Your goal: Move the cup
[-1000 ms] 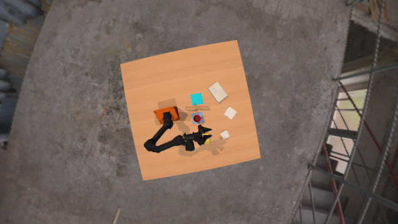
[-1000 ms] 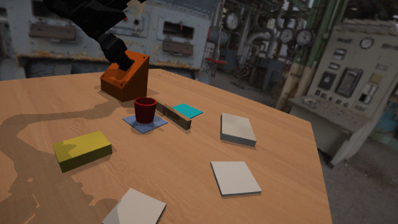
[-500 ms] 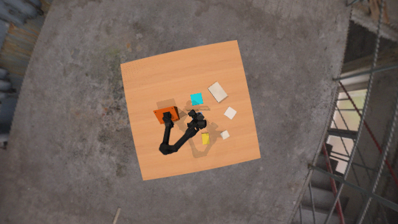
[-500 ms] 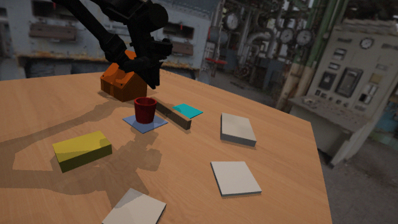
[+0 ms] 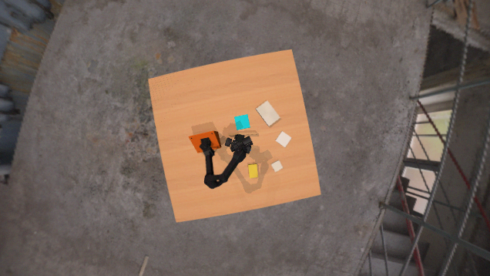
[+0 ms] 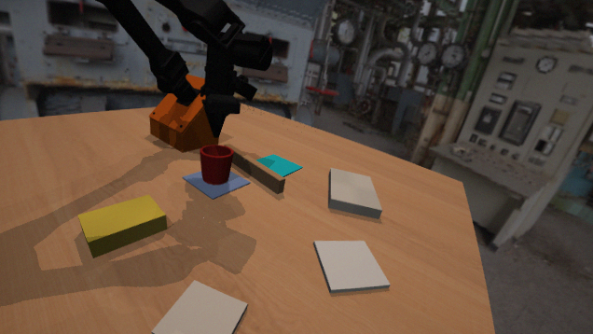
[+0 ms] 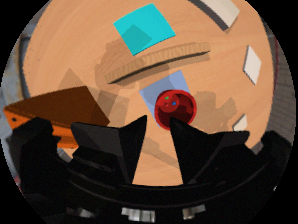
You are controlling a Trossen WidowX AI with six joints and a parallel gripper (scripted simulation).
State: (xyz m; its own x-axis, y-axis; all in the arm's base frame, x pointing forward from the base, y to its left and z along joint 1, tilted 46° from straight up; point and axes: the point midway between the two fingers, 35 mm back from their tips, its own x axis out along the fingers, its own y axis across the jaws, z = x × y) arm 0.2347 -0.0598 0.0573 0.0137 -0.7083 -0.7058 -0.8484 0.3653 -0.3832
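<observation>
My gripper tip is 3 cm short of the red cup, 2 cm to the left of it and 6 cm above it. Round my gripper tip: yellow block: 7 cm ahead, 24 cm to the right, 9 cm below; cyan pad: 6 cm ahead, 18 cm to the left, 11 cm below; wooden bar: 5 cm ahead, 8 cm to the left, 9 cm below.
</observation>
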